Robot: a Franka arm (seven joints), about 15 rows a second.
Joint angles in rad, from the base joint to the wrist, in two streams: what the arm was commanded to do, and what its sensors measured. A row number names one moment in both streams.
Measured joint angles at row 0:
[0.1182, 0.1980, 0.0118, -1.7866, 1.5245, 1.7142, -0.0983]
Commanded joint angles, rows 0 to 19:
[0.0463, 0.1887, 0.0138, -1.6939, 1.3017, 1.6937, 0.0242]
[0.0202, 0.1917, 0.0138, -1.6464, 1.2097, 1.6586, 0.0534]
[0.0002, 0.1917, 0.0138, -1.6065, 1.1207, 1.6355, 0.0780]
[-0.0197, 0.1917, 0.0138, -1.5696, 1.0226, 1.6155, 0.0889]
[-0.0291, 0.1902, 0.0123, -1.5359, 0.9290, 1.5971, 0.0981]
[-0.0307, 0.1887, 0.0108, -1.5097, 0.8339, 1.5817, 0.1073]
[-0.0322, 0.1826, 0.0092, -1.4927, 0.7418, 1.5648, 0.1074]
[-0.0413, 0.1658, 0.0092, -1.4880, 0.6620, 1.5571, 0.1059]
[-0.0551, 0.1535, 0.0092, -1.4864, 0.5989, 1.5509, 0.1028]
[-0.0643, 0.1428, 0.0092, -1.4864, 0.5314, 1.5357, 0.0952]
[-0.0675, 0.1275, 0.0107, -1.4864, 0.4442, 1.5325, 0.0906]
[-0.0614, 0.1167, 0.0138, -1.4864, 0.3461, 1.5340, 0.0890]
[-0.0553, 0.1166, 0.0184, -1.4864, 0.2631, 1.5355, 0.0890]
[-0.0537, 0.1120, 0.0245, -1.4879, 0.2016, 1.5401, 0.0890]
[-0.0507, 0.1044, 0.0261, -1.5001, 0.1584, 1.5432, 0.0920]
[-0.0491, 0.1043, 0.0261, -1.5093, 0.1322, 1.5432, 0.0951]
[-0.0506, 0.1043, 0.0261, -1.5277, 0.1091, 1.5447, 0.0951]
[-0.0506, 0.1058, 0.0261, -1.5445, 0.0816, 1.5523, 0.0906]
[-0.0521, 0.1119, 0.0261, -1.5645, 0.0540, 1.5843, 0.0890]
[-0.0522, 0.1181, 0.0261, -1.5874, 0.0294, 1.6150, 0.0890]
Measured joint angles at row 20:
[-0.0452, 0.1200, 0.0156, -1.5303, 0.0814, 1.5603, 0.0830]
